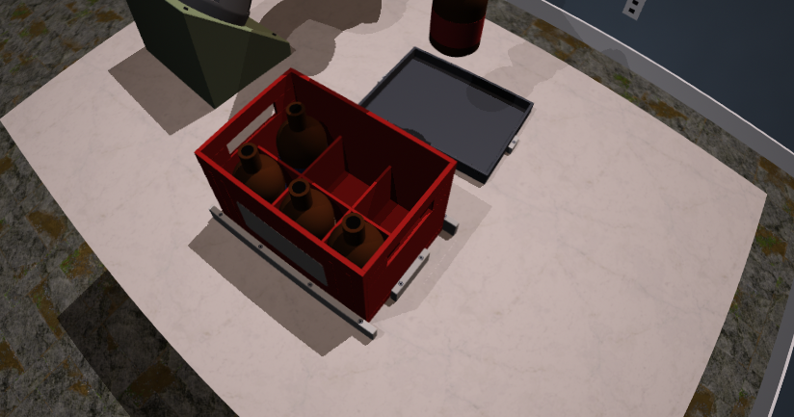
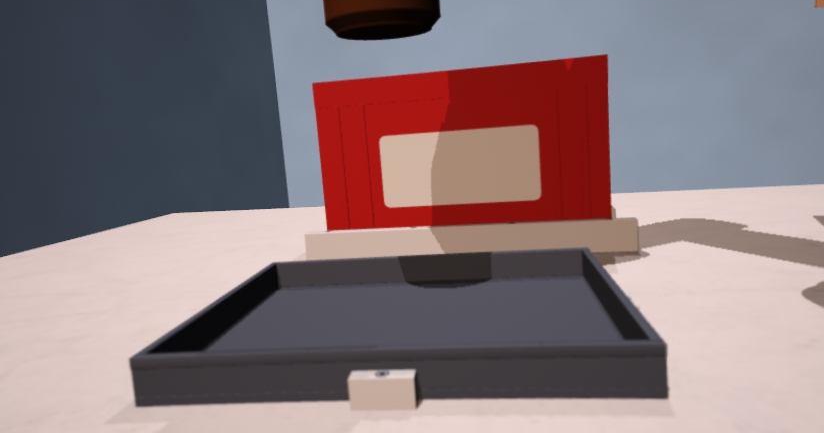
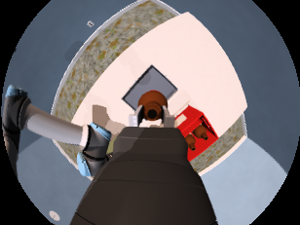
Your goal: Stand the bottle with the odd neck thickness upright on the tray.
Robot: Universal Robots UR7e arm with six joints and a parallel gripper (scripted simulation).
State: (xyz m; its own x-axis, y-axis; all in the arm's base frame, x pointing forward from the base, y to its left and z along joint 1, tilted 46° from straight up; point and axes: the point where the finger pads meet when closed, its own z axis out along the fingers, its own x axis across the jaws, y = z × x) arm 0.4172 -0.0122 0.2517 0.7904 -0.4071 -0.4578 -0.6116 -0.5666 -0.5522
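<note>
Now: the bottle 70 mm below my hand. The rest, counted from my hand: dark grey tray: 10 mm behind, 30 mm to the left, 330 mm below; then red crate: 10 mm ahead, 260 mm to the right, 260 mm below.
</note>
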